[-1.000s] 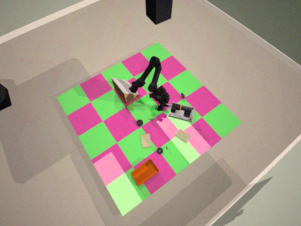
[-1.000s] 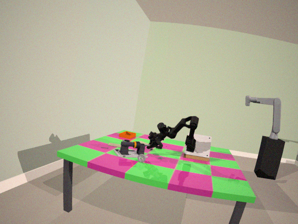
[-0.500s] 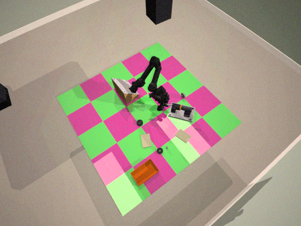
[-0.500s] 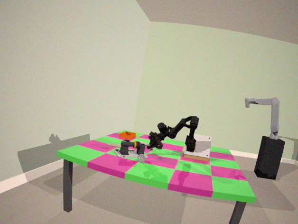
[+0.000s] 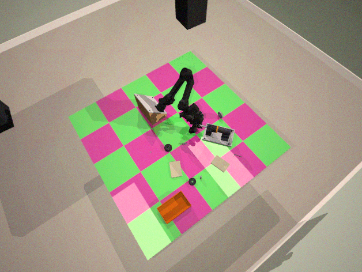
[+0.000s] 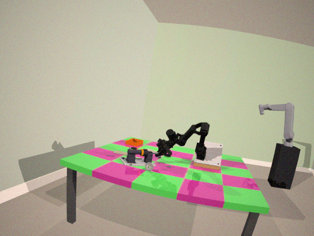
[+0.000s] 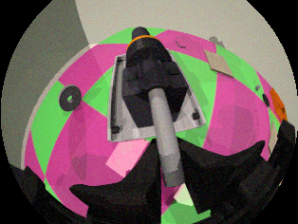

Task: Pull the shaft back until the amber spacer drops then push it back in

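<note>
Now: gripper tip 5 cm short of the grey shaft, 4 cm to the right of it and 2 cm below it. From my gripper tip the other things lie so: grey gear 3 cm behind, 20 cm to the left, 3 cm below; then amber spacer 8 cm ahead, 7 cm to the left, 2 cm above; then orange tray 39 cm ahead, 49 cm to the right, 5 cm below.
</note>
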